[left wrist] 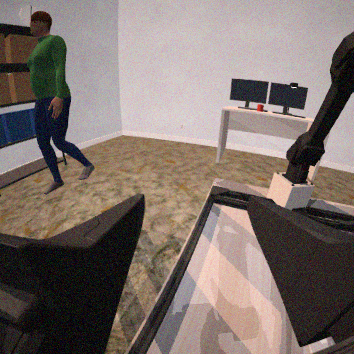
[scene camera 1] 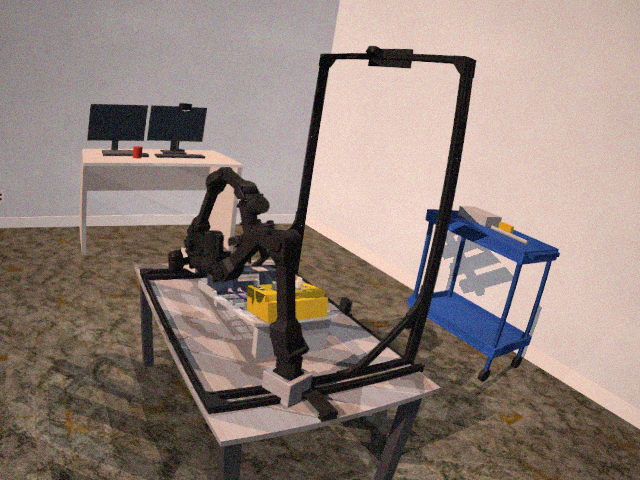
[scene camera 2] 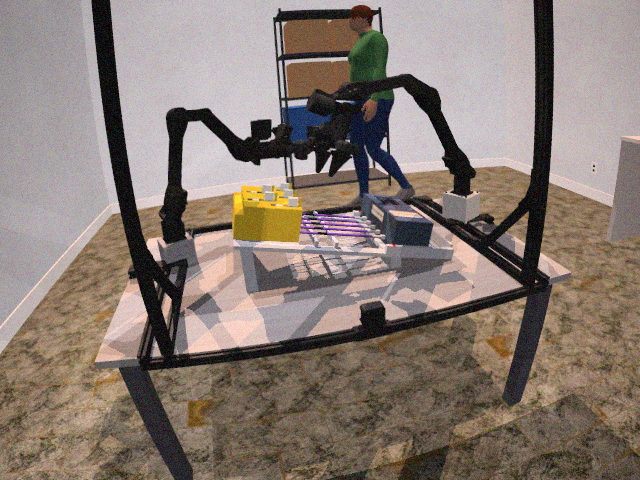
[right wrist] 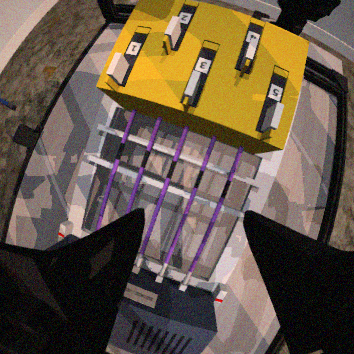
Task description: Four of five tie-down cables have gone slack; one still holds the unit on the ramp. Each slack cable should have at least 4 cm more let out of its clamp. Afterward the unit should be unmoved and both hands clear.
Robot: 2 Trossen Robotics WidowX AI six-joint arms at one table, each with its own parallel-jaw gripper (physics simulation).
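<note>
Several purple cables (right wrist: 207, 235), each with a black band, run from the yellow clamp block (scene camera 2: 271, 222) (right wrist: 160, 75) (scene camera 1: 305, 308) to the dark blue unit (scene camera 2: 413, 229) (right wrist: 200, 306) on the pale ramp (scene camera 2: 289, 248). I cannot tell which cable is taut. The block's top has white-handled clamps numbered 1 to 5, such as clamp 1 (right wrist: 118, 67) and clamp 5 (right wrist: 276, 117). My right gripper (right wrist: 194, 216) (scene camera 2: 325, 173) is open and empty, high above the cables, pointing down. My left gripper (left wrist: 197, 201) is open and empty, level above the block's far side; its fingertips are hard to separate in scene camera 2.
In scene camera 2 the two grippers are close together, the right arm (scene camera 2: 434, 100) reaching in from the right. Red-marked posts (right wrist: 220, 295) stand by the unit. A black frame (scene camera 2: 542, 129) surrounds the table (scene camera 2: 222, 330). A person (scene camera 2: 369, 56) stands behind, near a shelf rack (scene camera 2: 280, 56).
</note>
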